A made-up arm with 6 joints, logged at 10 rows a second.
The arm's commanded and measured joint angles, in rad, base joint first. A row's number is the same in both.
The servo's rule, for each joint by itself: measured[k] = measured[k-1] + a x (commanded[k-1-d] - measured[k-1]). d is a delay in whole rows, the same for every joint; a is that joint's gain. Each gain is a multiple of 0.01, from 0.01 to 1. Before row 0 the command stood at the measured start. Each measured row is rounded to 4 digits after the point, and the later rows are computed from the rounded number. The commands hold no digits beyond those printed.
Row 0, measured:
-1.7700 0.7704 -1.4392 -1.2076 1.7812 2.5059
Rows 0 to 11, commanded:
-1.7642 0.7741 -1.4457 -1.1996 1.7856 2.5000
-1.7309 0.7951 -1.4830 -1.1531 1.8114 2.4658
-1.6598 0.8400 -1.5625 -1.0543 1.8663 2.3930
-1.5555 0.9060 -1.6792 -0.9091 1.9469 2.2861
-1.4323 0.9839 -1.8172 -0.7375 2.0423 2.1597
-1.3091 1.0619 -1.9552 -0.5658 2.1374 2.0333
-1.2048 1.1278 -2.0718 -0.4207 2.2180 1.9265
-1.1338 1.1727 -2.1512 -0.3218 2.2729 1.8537
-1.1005 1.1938 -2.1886 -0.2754 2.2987 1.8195
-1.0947 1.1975 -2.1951 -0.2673 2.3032 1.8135
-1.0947 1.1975 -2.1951 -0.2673 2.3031 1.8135
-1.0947 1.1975 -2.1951 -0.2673 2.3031 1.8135
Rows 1 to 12, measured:
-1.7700 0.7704 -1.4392 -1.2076 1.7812 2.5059
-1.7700 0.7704 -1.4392 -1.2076 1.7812 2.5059
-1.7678 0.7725 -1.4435 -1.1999 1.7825 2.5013
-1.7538 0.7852 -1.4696 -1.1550 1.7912 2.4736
-1.7181 0.8159 -1.5309 -1.0583 1.8137 2.4107
-1.6563 0.8664 -1.6288 -0.9151 1.8537 2.3135
-1.5712 0.9322 -1.7531 -0.7446 1.9103 2.1935
-1.4716 1.0048 -1.8865 -0.5730 1.9784 2.0685
-1.3702 1.0737 -2.0088 -0.4268 2.0503 1.9577
-1.2804 1.1291 -2.1028 -0.3260 2.1171 1.8766
-1.2120 1.1653 -2.1594 -0.2774 2.1716 1.8321
-1.1674 1.1833 -2.1830 -0.2677 2.2111 1.8176
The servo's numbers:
d 2
a 0.38 0.56 0.66 0.96 0.30 0.78

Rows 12 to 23, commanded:
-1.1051 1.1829 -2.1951 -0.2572 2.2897 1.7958
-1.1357 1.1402 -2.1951 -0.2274 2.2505 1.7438
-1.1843 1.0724 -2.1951 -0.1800 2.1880 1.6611
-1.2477 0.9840 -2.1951 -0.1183 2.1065 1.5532
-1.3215 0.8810 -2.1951 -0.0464 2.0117 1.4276
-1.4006 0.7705 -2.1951 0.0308 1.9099 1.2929
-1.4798 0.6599 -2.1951 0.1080 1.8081 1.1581
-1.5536 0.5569 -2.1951 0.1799 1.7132 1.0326
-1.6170 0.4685 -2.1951 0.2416 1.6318 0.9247
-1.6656 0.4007 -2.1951 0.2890 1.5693 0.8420
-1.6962 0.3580 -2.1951 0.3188 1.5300 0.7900
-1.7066 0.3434 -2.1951 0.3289 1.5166 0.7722
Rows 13 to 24, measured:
-1.1398 1.1913 -2.1910 -0.2673 2.2387 1.8144
-1.1227 1.1948 -2.1937 -0.2673 2.2580 1.8137
-1.1160 1.1881 -2.1946 -0.2576 2.2675 1.7997
-1.1235 1.1613 -2.1949 -0.2286 2.2624 1.7561
-1.1466 1.1115 -2.1950 -0.1819 2.2401 1.6820
-1.1850 1.0401 -2.1951 -0.1208 2.2000 1.5815
-1.2369 0.9510 -2.1951 -0.0494 2.1435 1.4615
-1.2991 0.8499 -2.1951 0.0276 2.0734 1.3300
-1.3678 0.7435 -2.1951 0.1048 1.9938 1.1959
-1.4384 0.6390 -2.1951 0.1769 1.9096 1.0685
-1.5063 0.5435 -2.1951 0.2390 1.8263 0.9563
-1.5668 0.4635 -2.1951 0.2870 1.7492 0.8671

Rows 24 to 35, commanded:
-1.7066 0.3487 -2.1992 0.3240 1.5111 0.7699
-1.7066 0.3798 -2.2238 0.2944 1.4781 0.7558
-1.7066 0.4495 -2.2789 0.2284 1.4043 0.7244
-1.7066 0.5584 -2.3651 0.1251 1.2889 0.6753
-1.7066 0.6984 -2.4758 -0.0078 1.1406 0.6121
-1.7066 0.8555 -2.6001 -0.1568 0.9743 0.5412
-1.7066 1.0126 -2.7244 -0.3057 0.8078 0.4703
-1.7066 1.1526 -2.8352 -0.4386 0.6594 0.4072
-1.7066 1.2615 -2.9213 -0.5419 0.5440 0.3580
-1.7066 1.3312 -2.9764 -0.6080 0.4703 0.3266
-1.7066 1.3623 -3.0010 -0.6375 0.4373 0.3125
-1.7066 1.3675 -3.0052 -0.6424 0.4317 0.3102
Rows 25 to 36, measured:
-1.6160 0.4044 -2.1951 0.3175 1.6834 0.8070
-1.6504 0.3702 -2.1951 0.3284 1.6334 0.7799
-1.6718 0.3582 -2.1978 0.3242 1.5967 0.7721
-1.6850 0.3703 -2.2150 0.2956 1.5611 0.7594
-1.6932 0.4147 -2.2572 0.2311 1.5141 0.7321
-1.6983 0.4952 -2.3284 0.1293 1.4465 0.6878
-1.7015 0.6090 -2.4257 -0.0023 1.3547 0.6288
-1.7034 0.7470 -2.5408 -0.1506 1.2406 0.5605
-1.7046 0.8957 -2.6620 -0.2995 1.1108 0.4901
-1.7054 1.0396 -2.7763 -0.4330 0.9754 0.4254
-1.7059 1.1639 -2.8720 -0.5375 0.8460 0.3728
-1.7062 1.2576 -2.9409 -0.6052 0.7333 0.3368

